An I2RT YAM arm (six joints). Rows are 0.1 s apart.
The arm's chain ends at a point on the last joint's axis. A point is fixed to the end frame.
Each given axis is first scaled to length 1.
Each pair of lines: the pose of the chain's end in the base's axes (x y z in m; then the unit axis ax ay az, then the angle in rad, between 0 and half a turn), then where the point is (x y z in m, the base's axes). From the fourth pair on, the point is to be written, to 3 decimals.
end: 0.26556 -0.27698 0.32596 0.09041 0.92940 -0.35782 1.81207
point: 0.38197 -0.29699 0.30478
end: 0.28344 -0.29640 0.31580 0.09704 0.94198 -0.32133 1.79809
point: 0.40062 -0.31132 0.29462
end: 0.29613 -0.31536 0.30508 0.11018 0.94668 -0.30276 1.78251
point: 0.41378 -0.32859 0.28546
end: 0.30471 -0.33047 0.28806 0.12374 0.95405 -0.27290 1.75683
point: 0.423 -0.340 0.271
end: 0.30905 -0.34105 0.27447 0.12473 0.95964 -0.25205 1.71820
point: 0.428 -0.347 0.261
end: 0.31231 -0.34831 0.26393 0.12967 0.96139 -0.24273 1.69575
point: 0.432 -0.353 0.253
